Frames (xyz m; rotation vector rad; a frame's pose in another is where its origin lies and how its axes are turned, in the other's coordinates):
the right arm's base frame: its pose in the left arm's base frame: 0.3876 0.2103 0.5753 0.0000 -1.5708 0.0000
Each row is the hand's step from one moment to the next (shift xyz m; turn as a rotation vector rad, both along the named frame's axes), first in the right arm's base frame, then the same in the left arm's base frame.
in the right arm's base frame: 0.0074 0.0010 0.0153 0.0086 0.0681 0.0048
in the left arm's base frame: -0.0153 0.0010 0.0074 -0.0048 0.0681 0.0086
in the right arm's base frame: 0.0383 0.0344 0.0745 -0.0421 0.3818 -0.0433
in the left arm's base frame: -0.0745 0.0344 0.0383 0.0433 0.3818 -0.0421
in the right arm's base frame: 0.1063 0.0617 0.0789 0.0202 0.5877 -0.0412
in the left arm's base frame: -0.0789 0.0617 0.1063 0.0412 0.5877 0.0202
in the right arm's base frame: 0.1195 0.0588 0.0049 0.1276 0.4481 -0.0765
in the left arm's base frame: -0.0049 0.0588 0.1195 0.0765 0.4481 0.1276
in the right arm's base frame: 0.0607 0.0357 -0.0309 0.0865 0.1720 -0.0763
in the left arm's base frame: 0.0309 0.0357 0.0607 0.0763 0.1720 0.0865
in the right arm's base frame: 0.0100 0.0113 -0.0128 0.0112 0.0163 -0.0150
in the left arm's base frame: 0.0128 0.0113 0.0100 0.0150 0.0163 0.0112
